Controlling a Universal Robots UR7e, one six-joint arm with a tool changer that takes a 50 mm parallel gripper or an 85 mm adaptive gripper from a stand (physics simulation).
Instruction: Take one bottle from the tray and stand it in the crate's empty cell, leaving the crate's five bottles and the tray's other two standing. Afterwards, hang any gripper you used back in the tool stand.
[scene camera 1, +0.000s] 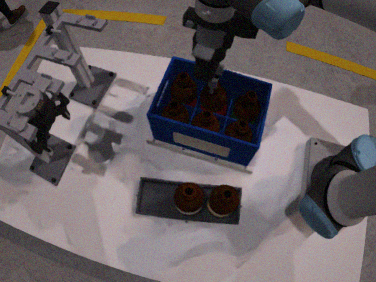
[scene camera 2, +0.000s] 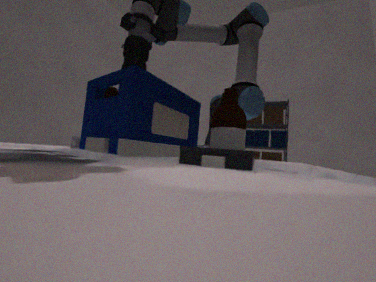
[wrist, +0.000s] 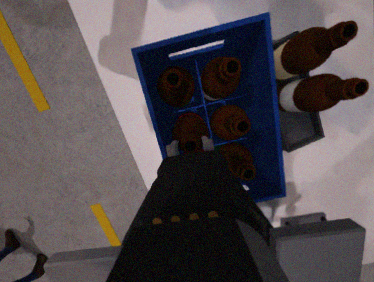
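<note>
My gripper is at the blue crate, its fingertips on either side of the neck of a bottle. It looks shut on this brown bottle, which is upright inside the middle cell of the crate's far row in scene camera 1. The bottle's base is hidden, so I cannot tell whether it rests on the crate floor. Brown bottles stand in the other cells. The dark tray holds two upright bottles; its left end is empty.
The tool stand is left of the crate in scene camera 1, with a black gripper hanging in it. The robot's base is at the right. Crate walls and dividers surround the held bottle closely.
</note>
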